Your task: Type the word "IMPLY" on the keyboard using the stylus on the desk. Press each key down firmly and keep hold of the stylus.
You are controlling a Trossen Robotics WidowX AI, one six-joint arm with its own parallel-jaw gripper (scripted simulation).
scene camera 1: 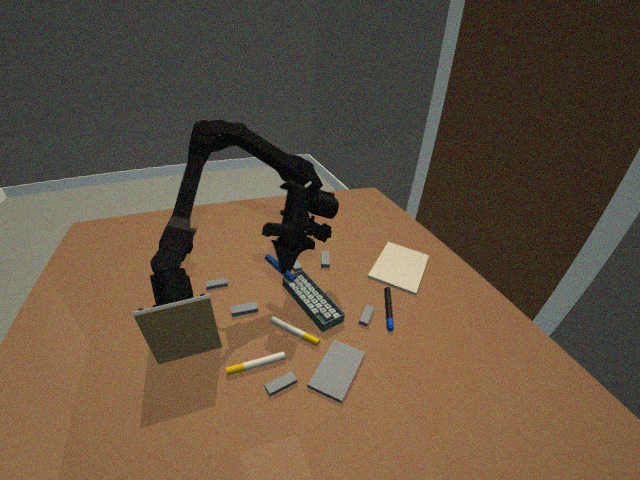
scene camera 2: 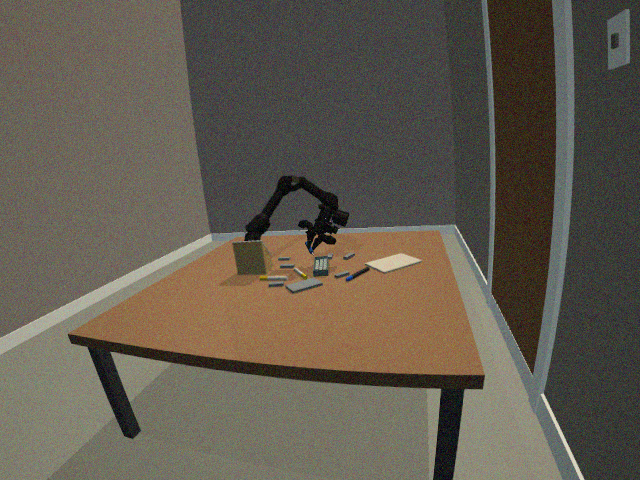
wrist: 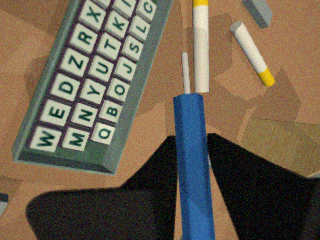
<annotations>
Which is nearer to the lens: the cream pad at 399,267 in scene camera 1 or the grey slab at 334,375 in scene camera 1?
The grey slab.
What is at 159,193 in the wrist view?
The gripper.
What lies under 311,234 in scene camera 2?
The gripper.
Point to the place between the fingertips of the gripper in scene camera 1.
At 285,273
</annotations>
